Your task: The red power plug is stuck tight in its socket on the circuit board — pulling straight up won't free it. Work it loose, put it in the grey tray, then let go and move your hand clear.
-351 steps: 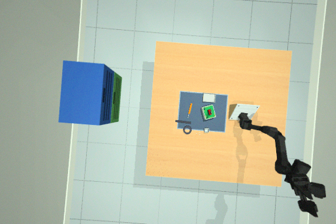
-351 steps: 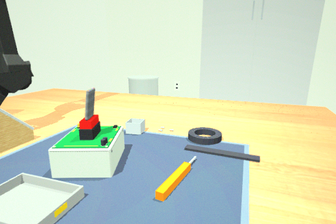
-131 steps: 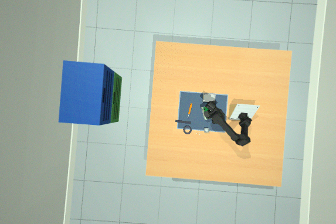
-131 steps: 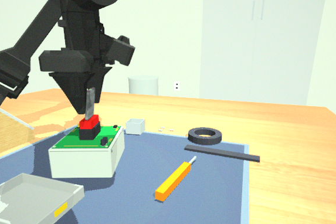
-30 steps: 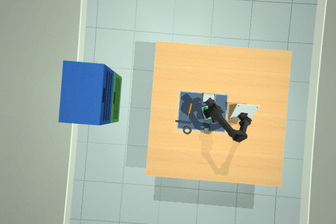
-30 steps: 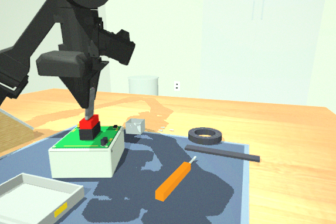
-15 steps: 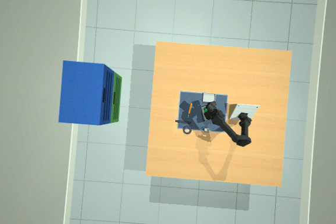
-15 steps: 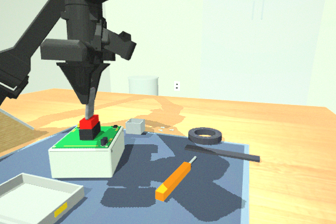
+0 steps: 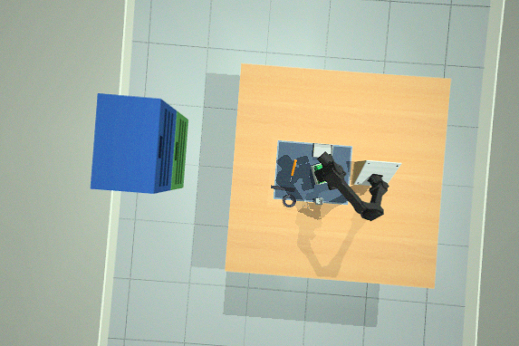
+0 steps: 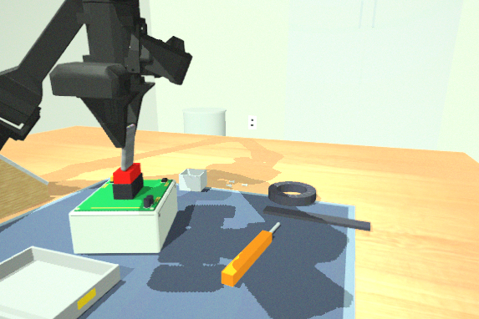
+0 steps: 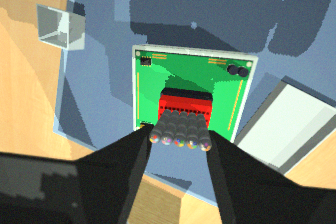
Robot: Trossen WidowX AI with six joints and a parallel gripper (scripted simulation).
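Right now my gripper tip is 40 mm above the red power plug. Round my gripper tip: blue mat: 120 mm below, 50 mm ahead; then dark flat bar: 220 mm ahead, 130 mm to the left, 120 mm below.
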